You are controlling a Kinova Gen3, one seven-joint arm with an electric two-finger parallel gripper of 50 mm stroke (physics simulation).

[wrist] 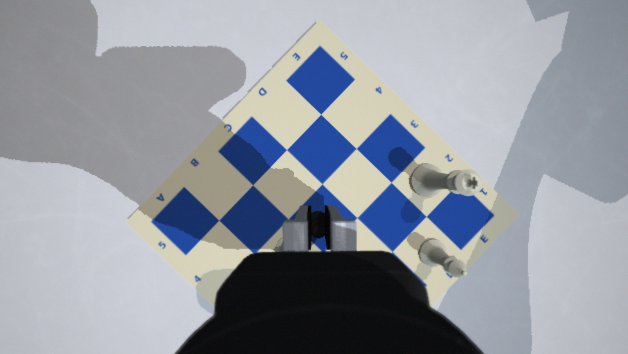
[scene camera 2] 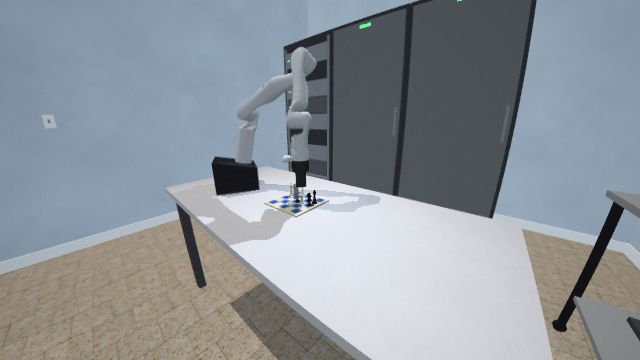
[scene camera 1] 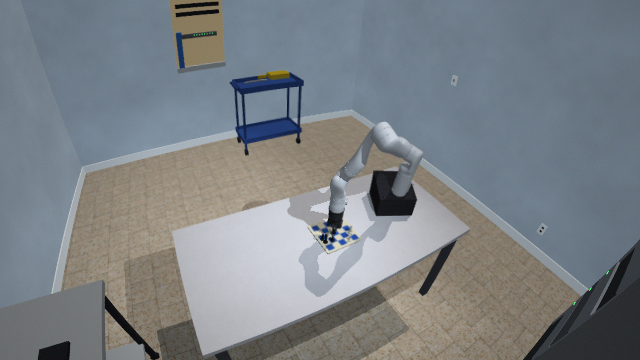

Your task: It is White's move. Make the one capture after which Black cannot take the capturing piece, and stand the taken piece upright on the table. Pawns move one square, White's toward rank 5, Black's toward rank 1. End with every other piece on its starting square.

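Frame: origin at the arm's base, x down, y right, z back, level; centimetres.
Seen in the pictures: gripper, fingertip midpoint: (wrist: 317, 220) (scene camera 2: 296, 198) (scene camera 1: 334, 230); arm's base at its link origin: (scene camera 2: 243, 162) (scene camera 1: 398, 190).
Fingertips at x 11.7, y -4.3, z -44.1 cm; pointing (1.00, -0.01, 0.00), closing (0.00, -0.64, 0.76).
Offsets run from my fingertips to a thing's top centre. Level surfaces: height alone.
My gripper (scene camera 1: 334, 228) (scene camera 2: 296, 194) (wrist: 317, 220) is low over the middle of the blue-and-cream board @[dx +1.6, dy -0.4, dz +0.2 cm] (scene camera 2: 300, 214) (wrist: 320, 32). It is shut on a small black piece @[dx -1.5, dy -0.4, dz -0.3 cm] (scene camera 2: 297, 200) (wrist: 318, 224), apparently the pawn, at C3. Whether its base touches the board is not clear. In the wrist view the white king @[dx -4.7, dy -3.4, dz +8.3 cm] (wrist: 425, 180) stands on E2, and a slim white piece @[dx -2.7, dy -8.0, dz +5.0 cm] (wrist: 432, 251) on D1. A pale piece @[dx -1.7, dy -0.5, dz -3.3 cm] (wrist: 279, 243) beside the left finger is mostly hidden. In scene camera 2, a tall black piece @[dx -4.7, dy -4.6, dz -7.4 cm] (scene camera 2: 314, 196) and another black piece @[dx -1.5, dy -1.4, dz -7.5 cm] (scene camera 2: 309, 199) stand at the board's right.
The board lies on a long white table @[dx +2.2 cm] (scene camera 1: 250, 280) (scene camera 2: 425, 260). The arm's black base block (scene camera 1: 393, 200) (scene camera 2: 235, 176) stands on the table behind the board. A blue cart (scene camera 1: 270, 131) stands by the back wall. Dark cabinets (scene camera 2: 370, 100) stand beyond the table.
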